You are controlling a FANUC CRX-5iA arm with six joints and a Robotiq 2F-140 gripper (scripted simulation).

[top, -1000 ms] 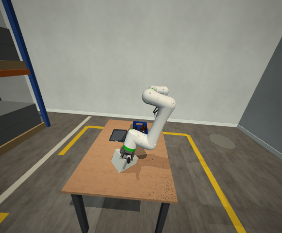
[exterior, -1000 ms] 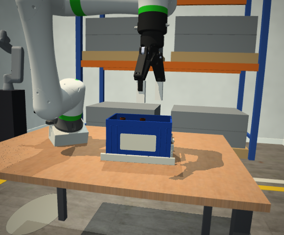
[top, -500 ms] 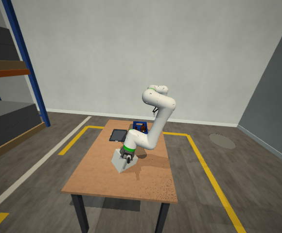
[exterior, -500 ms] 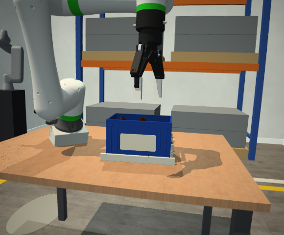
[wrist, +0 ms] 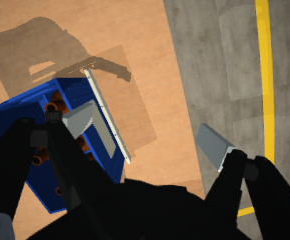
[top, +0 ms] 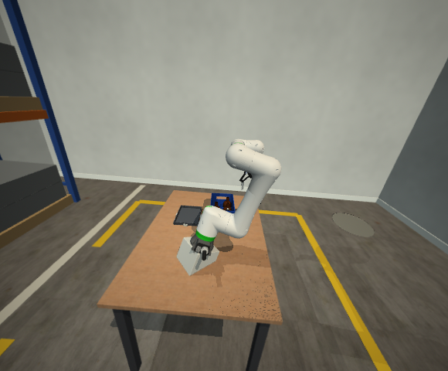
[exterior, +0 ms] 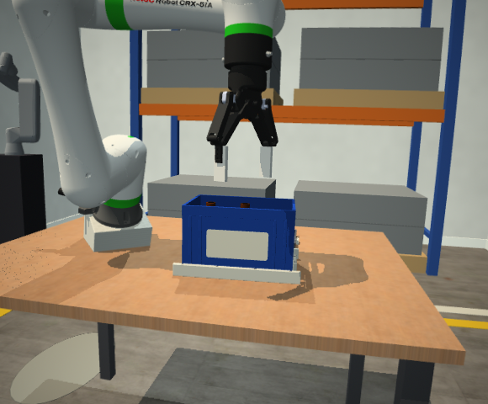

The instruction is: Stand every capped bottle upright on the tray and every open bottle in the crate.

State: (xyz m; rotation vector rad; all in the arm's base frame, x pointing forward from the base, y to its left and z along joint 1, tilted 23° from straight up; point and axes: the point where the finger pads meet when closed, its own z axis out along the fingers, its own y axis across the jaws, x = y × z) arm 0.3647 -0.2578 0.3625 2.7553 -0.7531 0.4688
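Now: hand 18 cm to the right of the brown capped bottle, 18 cm above it and 11 cm past it. Also, from my hand: blue crate 22 cm to the left, 18 cm below, 2 cm behind; dark tray 49 cm to the left, 26 cm below, 1 cm ahead; open bottle 27 cm to the left, 18 cm below, 2 cm behind.
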